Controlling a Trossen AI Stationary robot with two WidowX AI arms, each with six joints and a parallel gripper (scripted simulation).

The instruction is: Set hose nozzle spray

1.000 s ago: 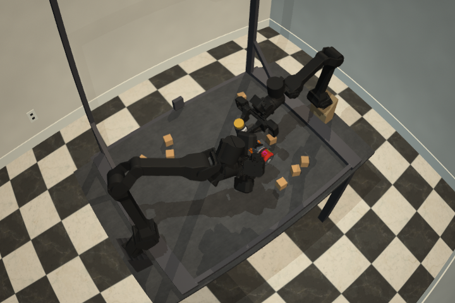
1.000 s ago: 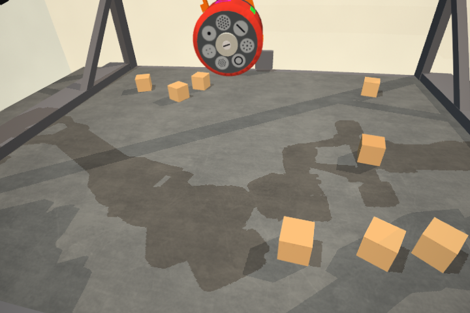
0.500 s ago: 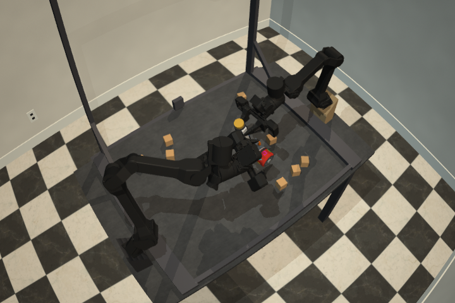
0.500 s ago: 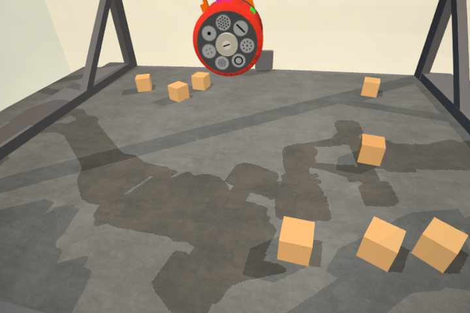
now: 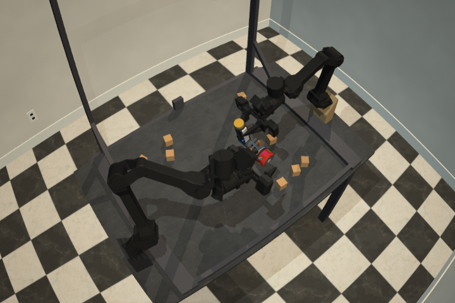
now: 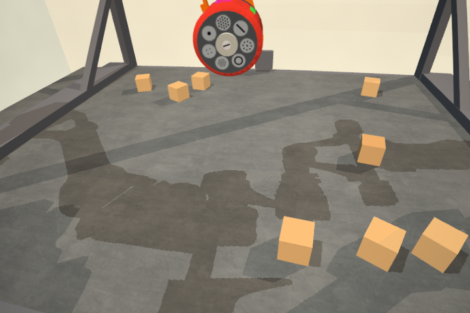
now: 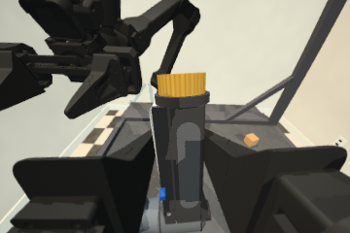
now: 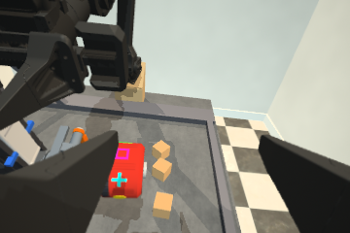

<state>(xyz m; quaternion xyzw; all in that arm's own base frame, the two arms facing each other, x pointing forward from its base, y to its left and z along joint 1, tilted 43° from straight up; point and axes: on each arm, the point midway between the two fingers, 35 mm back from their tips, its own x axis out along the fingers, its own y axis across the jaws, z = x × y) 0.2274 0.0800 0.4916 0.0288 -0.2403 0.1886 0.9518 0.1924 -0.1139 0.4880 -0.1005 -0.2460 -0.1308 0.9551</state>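
The red spray ring is 110 mm below my right hand, 90 mm to the left of it and 50 mm behind it.
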